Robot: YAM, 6 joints.
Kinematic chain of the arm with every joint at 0, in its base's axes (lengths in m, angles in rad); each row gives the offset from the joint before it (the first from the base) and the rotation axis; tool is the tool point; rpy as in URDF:
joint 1: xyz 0 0 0.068 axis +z
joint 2: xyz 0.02 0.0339 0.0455 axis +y
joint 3: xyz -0.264 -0.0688 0 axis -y
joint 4: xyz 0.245 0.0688 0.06 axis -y
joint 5: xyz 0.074 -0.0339 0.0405 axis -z
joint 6: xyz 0.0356 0 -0.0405 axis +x
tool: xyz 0 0 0 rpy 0 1.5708 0
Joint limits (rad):
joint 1: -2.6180..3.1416
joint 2: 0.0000..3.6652
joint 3: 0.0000..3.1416
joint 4: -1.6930..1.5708
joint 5: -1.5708..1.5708
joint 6: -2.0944..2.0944
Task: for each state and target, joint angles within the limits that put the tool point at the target. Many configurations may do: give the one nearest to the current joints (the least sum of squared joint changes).
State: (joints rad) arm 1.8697 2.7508 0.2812 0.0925 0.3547 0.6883
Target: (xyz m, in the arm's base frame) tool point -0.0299 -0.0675 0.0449
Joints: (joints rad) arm 1.1504 3.2060 0.0129 0.0908 0.0070 0.6883
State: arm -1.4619 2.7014 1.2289 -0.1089 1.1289 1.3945
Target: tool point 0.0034 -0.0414 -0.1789
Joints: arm -0.9503 3.3086 0.8367 -0.1671 0.6416 1.3945
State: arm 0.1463 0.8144 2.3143 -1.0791 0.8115 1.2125
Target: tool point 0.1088 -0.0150 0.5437
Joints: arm 0.0987 1.1012 1.9693 -1.1872 0.8046 1.2125
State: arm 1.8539 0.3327 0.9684 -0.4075 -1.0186 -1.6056
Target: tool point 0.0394 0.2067 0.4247
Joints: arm 1.2513 1.0094 1.1627 -0.2462 -0.8832 -1.6056
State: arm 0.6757 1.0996 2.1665 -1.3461 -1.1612 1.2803
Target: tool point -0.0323 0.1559 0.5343
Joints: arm 1.5637 1.2962 2.0639 -1.3384 -1.2179 1.2803
